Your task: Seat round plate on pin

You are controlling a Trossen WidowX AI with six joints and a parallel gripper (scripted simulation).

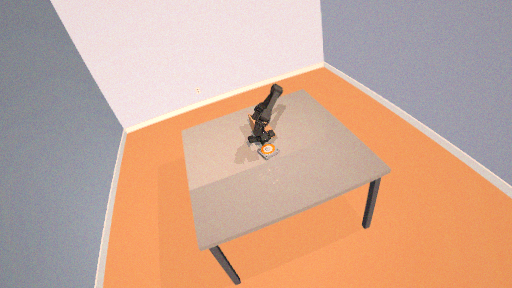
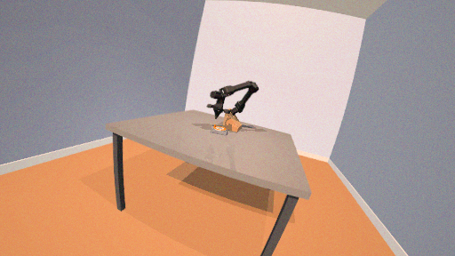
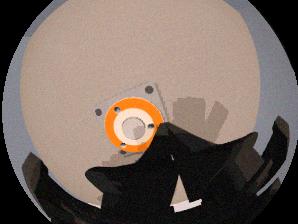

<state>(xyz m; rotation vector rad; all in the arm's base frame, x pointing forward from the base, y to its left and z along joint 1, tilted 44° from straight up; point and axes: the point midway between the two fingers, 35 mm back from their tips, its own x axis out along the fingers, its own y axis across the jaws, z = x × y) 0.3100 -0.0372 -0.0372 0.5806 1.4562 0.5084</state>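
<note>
Right now my gripper tip is 3 cm past the grey base, 4 cm to the right of it and 8 cm above it.
</note>
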